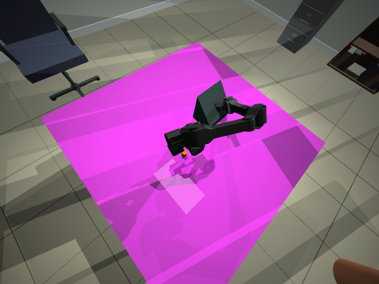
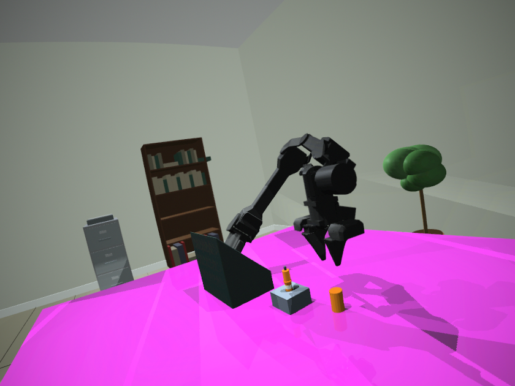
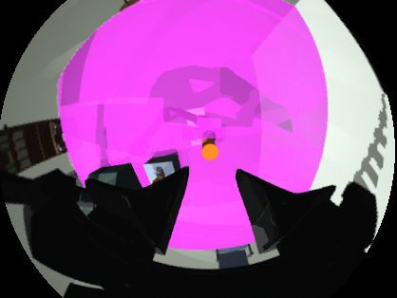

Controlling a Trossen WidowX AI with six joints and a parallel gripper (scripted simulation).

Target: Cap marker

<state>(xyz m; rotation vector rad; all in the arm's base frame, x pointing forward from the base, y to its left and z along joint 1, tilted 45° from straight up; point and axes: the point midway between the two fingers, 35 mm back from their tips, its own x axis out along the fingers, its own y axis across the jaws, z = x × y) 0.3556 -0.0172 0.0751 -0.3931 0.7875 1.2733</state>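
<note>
The orange cap lies 9 cm below my gripper tip. From my gripper tip the other things lie so: grey holder block 11 cm behind, 4 cm to the right, 10 cm below.
</note>
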